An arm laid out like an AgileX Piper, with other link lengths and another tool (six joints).
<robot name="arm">
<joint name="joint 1" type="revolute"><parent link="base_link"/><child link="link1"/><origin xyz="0 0 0.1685"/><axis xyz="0 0 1"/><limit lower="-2.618" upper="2.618"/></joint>
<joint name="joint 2" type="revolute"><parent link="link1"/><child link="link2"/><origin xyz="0 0 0"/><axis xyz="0 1 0"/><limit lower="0" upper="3.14"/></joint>
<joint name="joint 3" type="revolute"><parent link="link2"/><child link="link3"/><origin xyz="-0.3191 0 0.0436"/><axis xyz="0 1 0"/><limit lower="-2.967" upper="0"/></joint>
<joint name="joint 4" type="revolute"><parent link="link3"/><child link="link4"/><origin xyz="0.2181 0 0.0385"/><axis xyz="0.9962 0 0.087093"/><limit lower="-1.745" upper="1.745"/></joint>
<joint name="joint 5" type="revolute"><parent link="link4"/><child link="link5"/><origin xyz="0 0 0"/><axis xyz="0 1 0"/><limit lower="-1.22" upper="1.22"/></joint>
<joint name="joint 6" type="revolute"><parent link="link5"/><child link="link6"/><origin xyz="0.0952 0 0.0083"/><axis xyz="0.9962 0 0.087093"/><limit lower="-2.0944" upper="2.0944"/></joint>
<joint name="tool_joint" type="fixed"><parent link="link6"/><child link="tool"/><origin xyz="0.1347 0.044 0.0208" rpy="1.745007 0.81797 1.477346"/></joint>
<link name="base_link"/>
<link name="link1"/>
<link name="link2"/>
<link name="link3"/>
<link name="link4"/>
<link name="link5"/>
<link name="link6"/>
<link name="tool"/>
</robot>
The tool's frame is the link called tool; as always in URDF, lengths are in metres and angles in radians.
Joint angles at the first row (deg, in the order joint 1, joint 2, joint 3, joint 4, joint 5, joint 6):
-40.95 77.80 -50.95 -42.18 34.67 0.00
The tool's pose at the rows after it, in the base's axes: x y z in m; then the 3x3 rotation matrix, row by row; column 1 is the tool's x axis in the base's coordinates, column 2 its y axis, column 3 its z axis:
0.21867 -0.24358 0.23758; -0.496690 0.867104 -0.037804; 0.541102 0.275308 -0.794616; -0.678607 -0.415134 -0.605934
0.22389 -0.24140 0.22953; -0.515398 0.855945 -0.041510; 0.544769 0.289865 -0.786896; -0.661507 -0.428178 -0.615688
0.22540 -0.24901 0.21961; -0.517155 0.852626 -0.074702; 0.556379 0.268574 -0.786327; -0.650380 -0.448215 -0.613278
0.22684 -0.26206 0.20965; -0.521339 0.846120 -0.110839; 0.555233 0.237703 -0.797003; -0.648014 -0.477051 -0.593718
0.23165 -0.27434 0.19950; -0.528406 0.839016 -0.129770; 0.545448 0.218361 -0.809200; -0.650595 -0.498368 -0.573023
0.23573 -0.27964 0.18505; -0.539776 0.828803 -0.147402; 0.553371 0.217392 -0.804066; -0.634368 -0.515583 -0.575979
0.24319 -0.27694 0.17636; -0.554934 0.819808 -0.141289; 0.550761 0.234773 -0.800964; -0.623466 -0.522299 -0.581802
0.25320 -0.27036 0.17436; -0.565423 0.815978 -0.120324; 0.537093 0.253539 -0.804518; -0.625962 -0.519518 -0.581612
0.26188 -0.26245 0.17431; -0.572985 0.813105 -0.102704; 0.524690 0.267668 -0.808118; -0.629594 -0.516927 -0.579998
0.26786 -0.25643 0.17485; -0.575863 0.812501 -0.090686; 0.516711 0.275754 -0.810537; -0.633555 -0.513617 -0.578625
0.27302 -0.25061 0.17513; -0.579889 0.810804 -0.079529; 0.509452 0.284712 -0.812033; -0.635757 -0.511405 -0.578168
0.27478 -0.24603 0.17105; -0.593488 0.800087 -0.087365; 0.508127 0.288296 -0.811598; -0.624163 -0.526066 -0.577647
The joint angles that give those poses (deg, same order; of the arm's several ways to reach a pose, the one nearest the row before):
-38.95 78.15 -50.95 -42.39 35.02 0.64
-37.79 79.65 -50.95 -42.98 35.29 1.53
-37.55 82.10 -50.94 -46.37 35.56 5.56
-37.54 85.09 -50.94 -52.03 35.56 11.22
-37.54 88.20 -50.95 -57.84 34.92 16.88
-37.44 91.21 -50.95 -60.55 34.56 20.01
-36.34 92.85 -50.94 -61.55 34.28 21.44
-34.43 93.38 -50.95 -62.35 34.29 22.90
-32.31 93.51 -50.95 -62.79 34.83 24.20
-30.74 93.51 -50.94 -63.05 35.33 25.24
-29.32 93.51 -50.94 -63.13 35.76 25.95
-27.95 94.18 -50.94 -63.13 36.96 26.39

